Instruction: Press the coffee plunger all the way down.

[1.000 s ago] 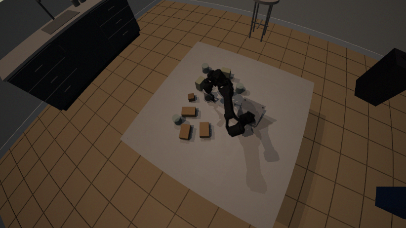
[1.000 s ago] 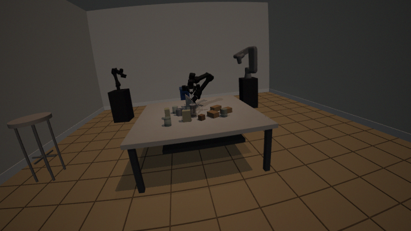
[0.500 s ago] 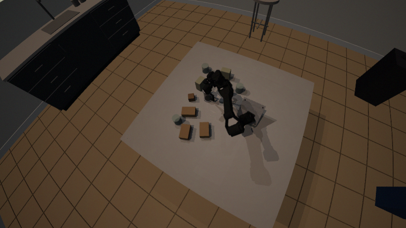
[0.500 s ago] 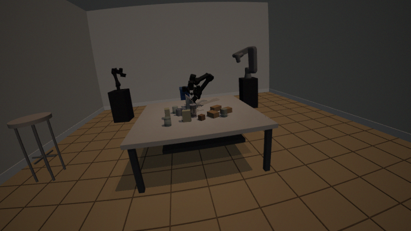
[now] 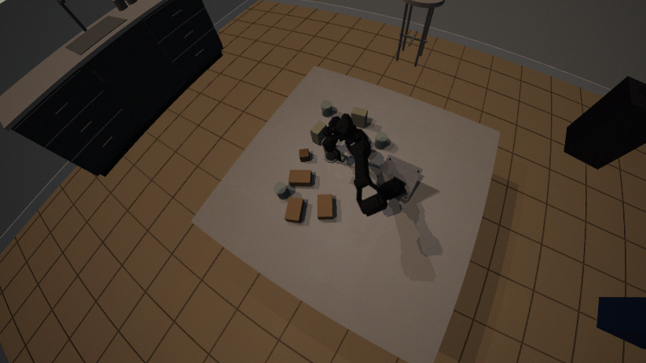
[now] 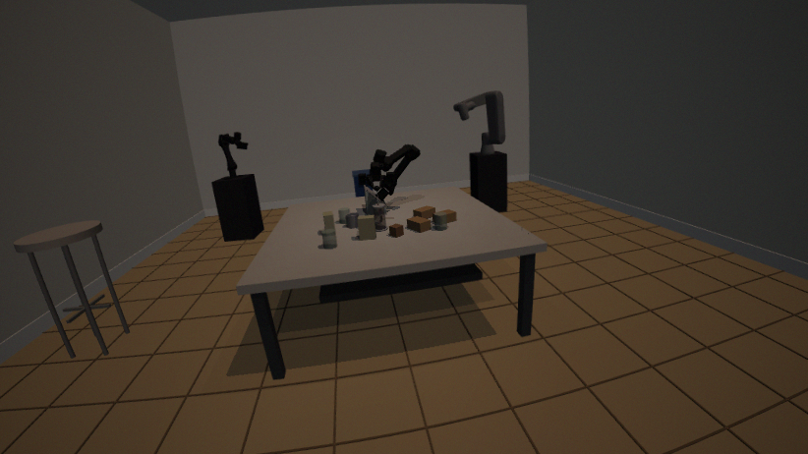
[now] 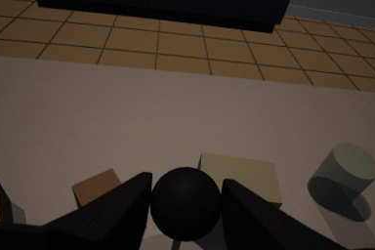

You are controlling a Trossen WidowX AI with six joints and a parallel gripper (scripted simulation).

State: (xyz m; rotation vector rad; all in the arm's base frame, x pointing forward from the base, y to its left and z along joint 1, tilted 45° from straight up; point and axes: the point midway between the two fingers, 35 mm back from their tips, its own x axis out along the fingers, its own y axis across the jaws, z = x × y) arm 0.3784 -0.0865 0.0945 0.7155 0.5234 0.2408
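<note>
Now: gripper tip 11 cm above the coffee press and 3 cm past it. Round my gripper tip: small brown cube: 20 cm below, 10 cm ahead, 8 cm to the left.
</note>
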